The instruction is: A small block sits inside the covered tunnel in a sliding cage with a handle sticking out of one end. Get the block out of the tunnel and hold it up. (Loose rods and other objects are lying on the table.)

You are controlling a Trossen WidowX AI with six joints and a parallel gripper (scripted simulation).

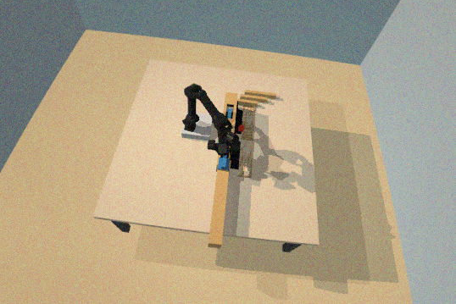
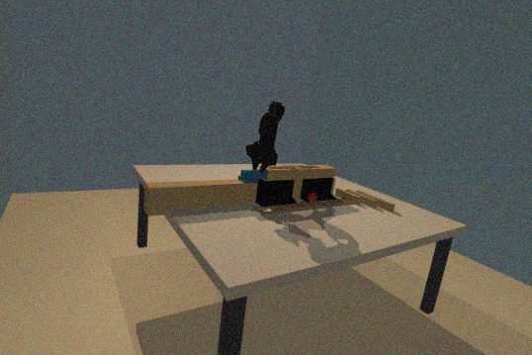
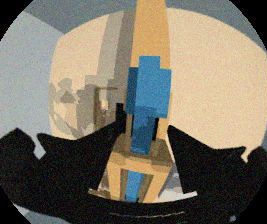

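The small red block is 50 mm ahead of my gripper tip, 300 mm to the left of it and 110 mm below it. Round my gripper tip: wooden tunnel 30 mm ahead, 20 mm to the left, 70 mm below.
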